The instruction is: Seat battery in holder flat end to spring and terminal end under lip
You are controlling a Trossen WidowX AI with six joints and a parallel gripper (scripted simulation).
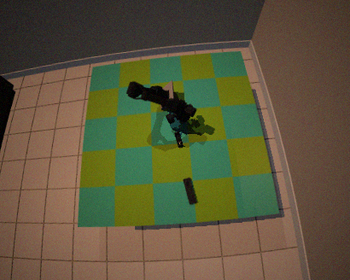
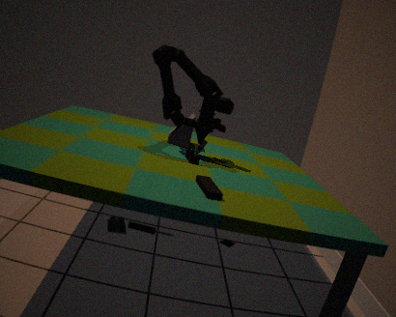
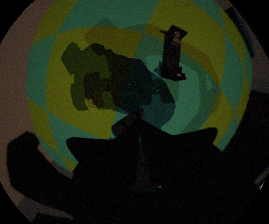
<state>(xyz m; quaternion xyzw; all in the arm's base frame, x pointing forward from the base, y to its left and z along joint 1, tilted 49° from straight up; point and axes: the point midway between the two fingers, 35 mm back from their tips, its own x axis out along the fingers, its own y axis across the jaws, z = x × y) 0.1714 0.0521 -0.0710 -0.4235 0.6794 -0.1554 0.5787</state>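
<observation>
My gripper tip is now 1 cm past the battery, 1 cm to the right of it and 1 cm above it.
</observation>
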